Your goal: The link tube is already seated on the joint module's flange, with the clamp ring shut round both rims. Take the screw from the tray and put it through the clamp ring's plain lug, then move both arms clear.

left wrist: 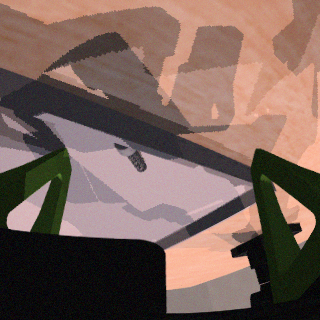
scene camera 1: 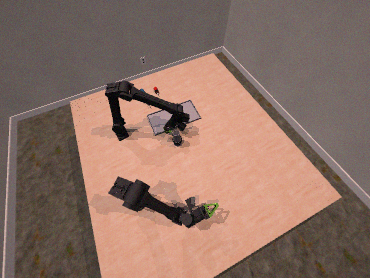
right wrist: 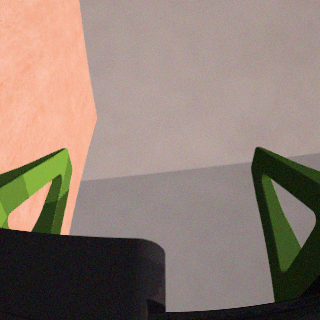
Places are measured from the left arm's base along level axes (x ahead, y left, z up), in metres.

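Where they show: left gripper, fingertip midpoint: (left wrist: 160, 158) (scene camera 1: 168, 129); right gripper, fingertip midpoint: (scene camera 1: 217, 204) (right wrist: 161, 157); left arm's base, link origin: (scene camera 1: 121, 133).
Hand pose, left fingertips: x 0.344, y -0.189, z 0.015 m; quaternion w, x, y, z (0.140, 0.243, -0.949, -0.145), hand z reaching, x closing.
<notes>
Things, the pixels of their top centre, and the offset from my left fingertips. "spot": a spot on its surface instead.
- screw, top centre: (left wrist: 134, 166) dx +0.009, dy +0.010, dz +0.000 m
- tray, top centre: (scene camera 1: 173, 116) dx +0.102, dy +0.089, dz +0.001 m
- dark joint module with the link tube, top centre: (scene camera 1: 176, 132) dx -0.002, dy -0.145, dz +0.145 m
- red piece, top centre: (scene camera 1: 156, 90) dx +0.114, dy +0.421, dz +0.019 m
- blue piece, surface spot: (scene camera 1: 142, 90) spot: dx +0.003, dy +0.490, dz +0.023 m
The screw (left wrist: 134, 158) lies tilted on the tray (scene camera 1: 194, 111) (left wrist: 175, 187), its threaded shank toward the lower right in the left wrist view. My left gripper (scene camera 1: 169, 131) (left wrist: 160, 158) is open and empty above the tray; the screw shows between its fingers in the picture, below them. The dark joint module with the link tube (scene camera 1: 177, 138) stands close beside the tray's lower edge in the scene view, near the left gripper. Its clamp ring and plain lug are too small to make out. My right gripper (scene camera 1: 212, 208) (right wrist: 161, 157) is open and empty, far from the tray.
A red piece (scene camera 1: 156, 89) and a blue piece (scene camera 1: 142, 90) lie beyond the tray, near the wall. A black stepped part (left wrist: 260, 262) shows behind the right-hand finger in the left wrist view. The left arm reaches over the tray in the scene view.
</notes>
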